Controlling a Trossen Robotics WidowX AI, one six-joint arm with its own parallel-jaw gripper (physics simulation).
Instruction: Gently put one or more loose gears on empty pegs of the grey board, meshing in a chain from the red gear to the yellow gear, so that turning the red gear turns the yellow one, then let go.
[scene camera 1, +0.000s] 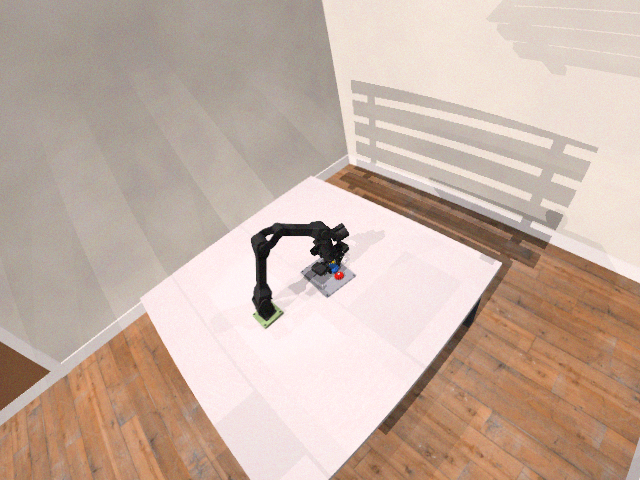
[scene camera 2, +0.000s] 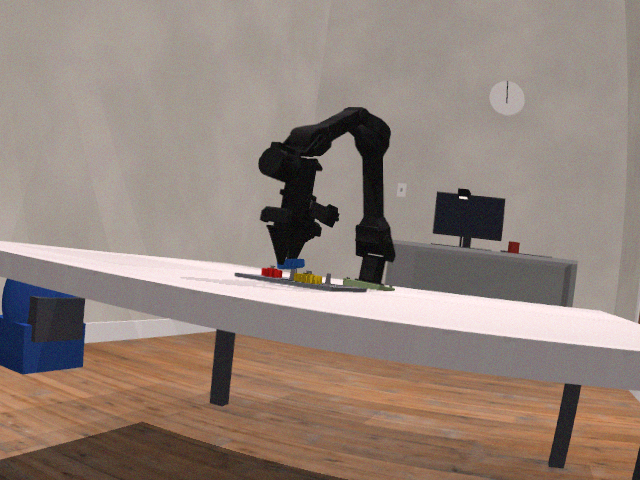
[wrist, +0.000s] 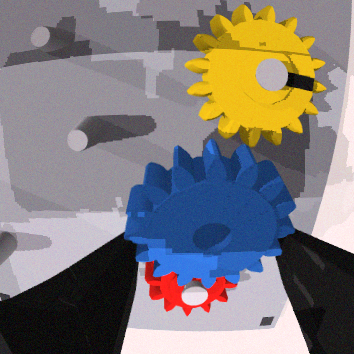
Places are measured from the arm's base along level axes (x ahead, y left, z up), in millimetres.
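Where they show: gripper, between the fingertips: (scene camera 1: 334, 269) (scene camera 2: 285, 265) (wrist: 207, 240); arm's base, origin of its link: (scene camera 1: 267, 312) (scene camera 2: 369, 282).
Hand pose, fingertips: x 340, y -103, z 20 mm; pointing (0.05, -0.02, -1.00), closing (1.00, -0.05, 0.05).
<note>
Each offset is from my fingertips to the top centre of the thing. "*": to the spot under its first point. Level surfaces: height alone.
My gripper (scene camera 2: 288, 260) (wrist: 207, 240) is shut on a blue gear @(dx +0, dy +11, dz +18 mm) (scene camera 1: 334, 268) (scene camera 2: 292, 263) (wrist: 212, 212), one finger at each side. The blue gear is tilted and held a little above the grey board @(dx -21, dy +31, dz -3 mm) (scene camera 1: 327, 292) (scene camera 2: 347, 288) (wrist: 165, 322). In the wrist view it overlaps part of the red gear @(dx -6, dy -29, dz -8 mm) (scene camera 1: 339, 275) (scene camera 2: 271, 272) (wrist: 172, 296), which sits on its peg. The yellow gear @(dx +24, dy +56, dz -8 mm) (scene camera 2: 308, 278) (wrist: 235, 75) sits on its own peg, beyond the blue gear. The blue gear's hole shows dark; whether a peg tip is in it cannot be told.
Bare pegs @(dx -41, dy +39, dz -4 mm) (wrist: 77, 140) @(dx -50, dy +76, dz -4 mm) (wrist: 40, 36) @(* dx -92, dy -8, dz -20 mm) (wrist: 7, 241) stand on the board's left in the wrist view; a bare peg @(* dx -46, dy +77, dz -16 mm) (scene camera 2: 328, 279) also shows in scene camera 2. The arm's green base plate (scene camera 1: 265, 322) (scene camera 2: 361, 283) is on the white table @(dz -33 mm) (scene camera 1: 310, 372) (scene camera 2: 465, 315).
</note>
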